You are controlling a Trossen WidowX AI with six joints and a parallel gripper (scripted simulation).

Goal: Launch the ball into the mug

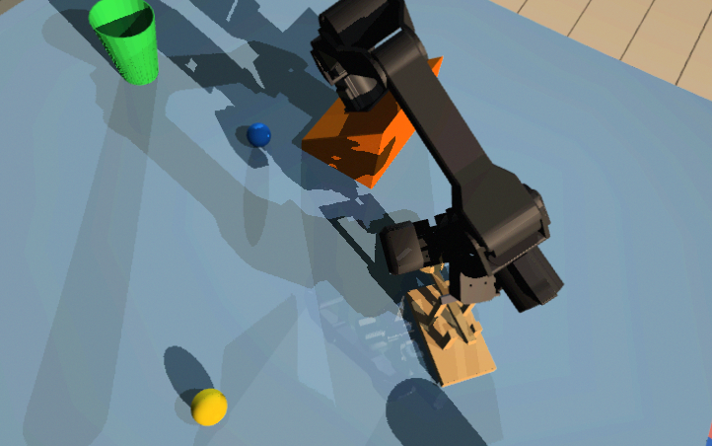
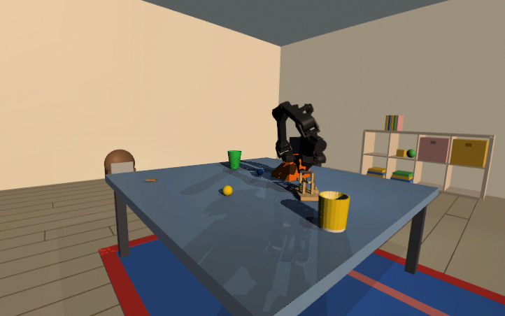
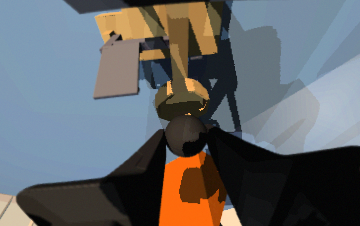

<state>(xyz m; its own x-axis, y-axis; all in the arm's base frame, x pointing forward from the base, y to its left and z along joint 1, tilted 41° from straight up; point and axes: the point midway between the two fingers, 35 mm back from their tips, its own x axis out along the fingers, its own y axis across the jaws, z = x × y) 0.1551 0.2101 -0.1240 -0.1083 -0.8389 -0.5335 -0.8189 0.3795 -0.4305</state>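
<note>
My gripper tip is now 1 cm below the dark ball. Round my gripper tip: wooden catapult: 2 cm ahead, 6 cm to the left, 3 cm below; yellow ball: 35 cm ahead, 10 cm to the right, 6 cm below; blue ball: 1 cm behind, 35 cm to the right, 6 cm below.
</note>
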